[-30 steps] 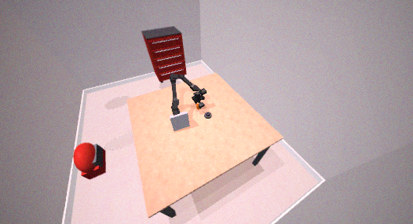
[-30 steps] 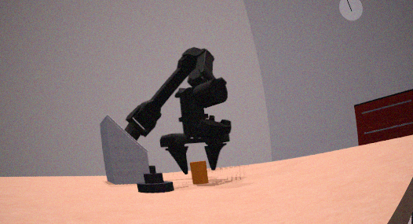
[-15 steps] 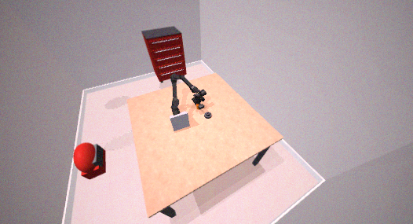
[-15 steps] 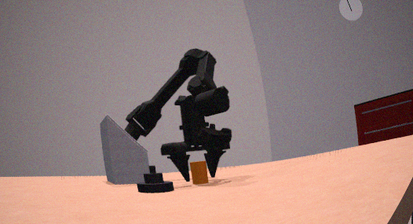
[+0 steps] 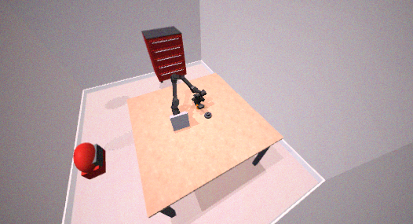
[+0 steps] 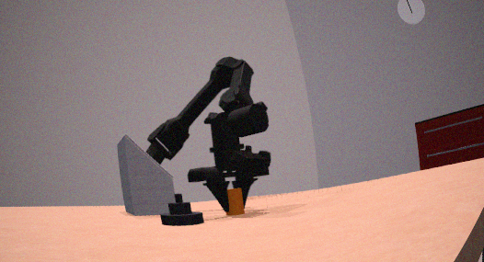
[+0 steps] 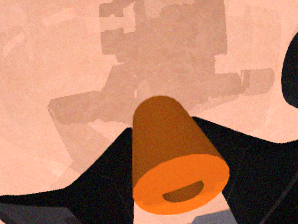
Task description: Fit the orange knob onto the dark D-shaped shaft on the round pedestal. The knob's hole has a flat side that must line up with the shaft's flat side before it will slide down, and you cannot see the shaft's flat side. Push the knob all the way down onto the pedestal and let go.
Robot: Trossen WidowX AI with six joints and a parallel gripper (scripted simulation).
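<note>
Now: gripper tip 5 cm short of the dark pedestal, 15 cm to the left of it and 2 cm below it. Round my gripper tip: orange knob 2 cm above.
</note>
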